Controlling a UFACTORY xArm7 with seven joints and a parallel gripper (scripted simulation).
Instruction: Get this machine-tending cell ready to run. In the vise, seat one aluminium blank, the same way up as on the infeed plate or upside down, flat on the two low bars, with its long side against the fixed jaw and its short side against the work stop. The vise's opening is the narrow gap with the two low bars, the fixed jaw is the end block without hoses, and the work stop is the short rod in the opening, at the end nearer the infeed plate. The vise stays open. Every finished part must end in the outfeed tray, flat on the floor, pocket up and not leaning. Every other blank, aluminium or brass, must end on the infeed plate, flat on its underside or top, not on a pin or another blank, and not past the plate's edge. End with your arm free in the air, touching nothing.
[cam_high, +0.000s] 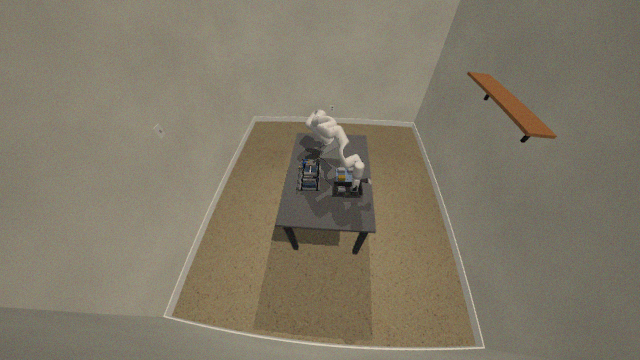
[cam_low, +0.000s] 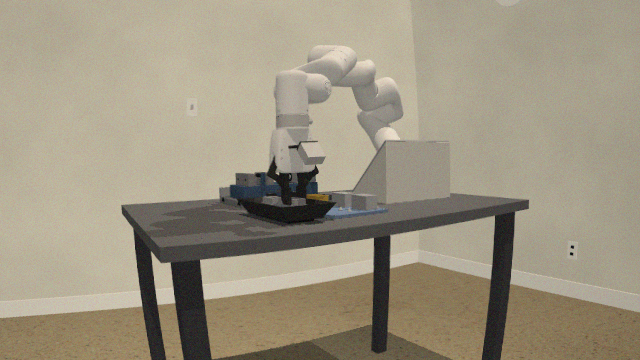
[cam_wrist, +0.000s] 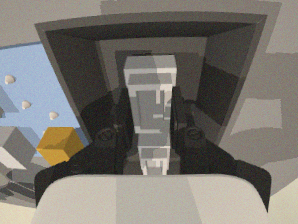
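Now: the grey aluminium blank 21 cm behind my hand and 3 cm below it. From my hand the other things lie so: brass blank (13 cm behind, 9 cm to the right, 3 cm below); black work stop rod (9 cm behind, 33 cm to the right, 3 cm above); blue vise (16 cm behind, 37 cm to the right, 2 cm below).
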